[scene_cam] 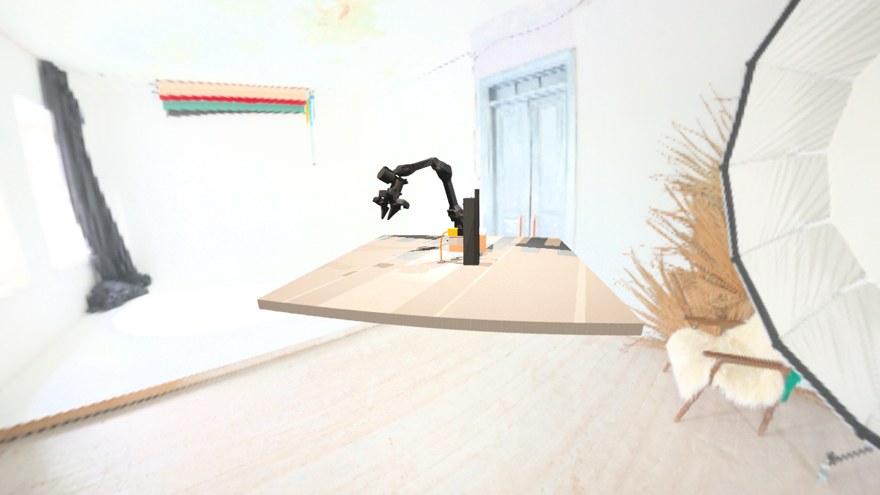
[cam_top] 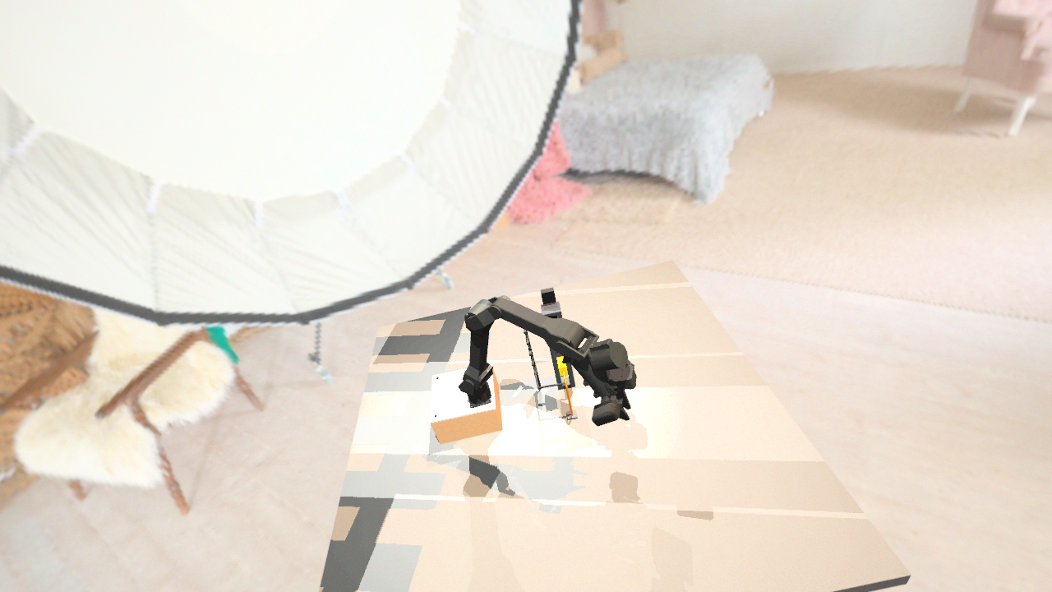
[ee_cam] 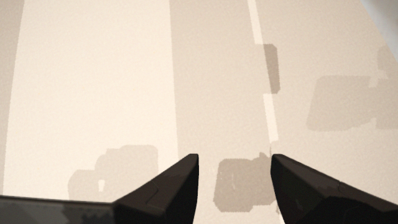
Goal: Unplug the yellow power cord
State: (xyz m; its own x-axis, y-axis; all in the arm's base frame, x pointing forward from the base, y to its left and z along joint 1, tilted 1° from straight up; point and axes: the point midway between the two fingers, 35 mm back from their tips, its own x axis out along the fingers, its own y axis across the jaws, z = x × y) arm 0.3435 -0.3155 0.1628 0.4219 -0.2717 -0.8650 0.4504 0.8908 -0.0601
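Now: gripper tip 32 cm to the right of the yellow plug, 9 cm past it and 7 cm above it.
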